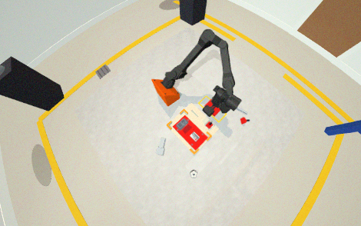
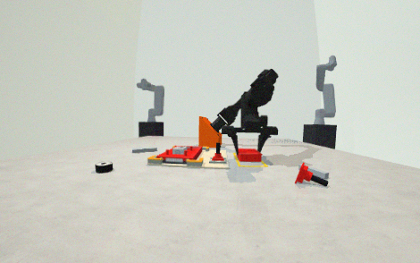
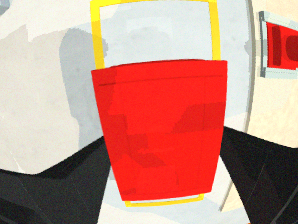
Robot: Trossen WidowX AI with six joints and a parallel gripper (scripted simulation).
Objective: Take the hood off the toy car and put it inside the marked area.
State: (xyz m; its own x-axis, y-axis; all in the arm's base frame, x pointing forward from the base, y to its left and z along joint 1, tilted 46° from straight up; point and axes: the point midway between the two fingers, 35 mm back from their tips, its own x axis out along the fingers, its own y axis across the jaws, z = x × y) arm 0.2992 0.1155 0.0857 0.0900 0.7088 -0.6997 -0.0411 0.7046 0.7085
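The red hood lies 1 cm above my gripper tip. From my gripper tip the other things lie so: black wheel 21 cm ahead, 37 cm to the right.
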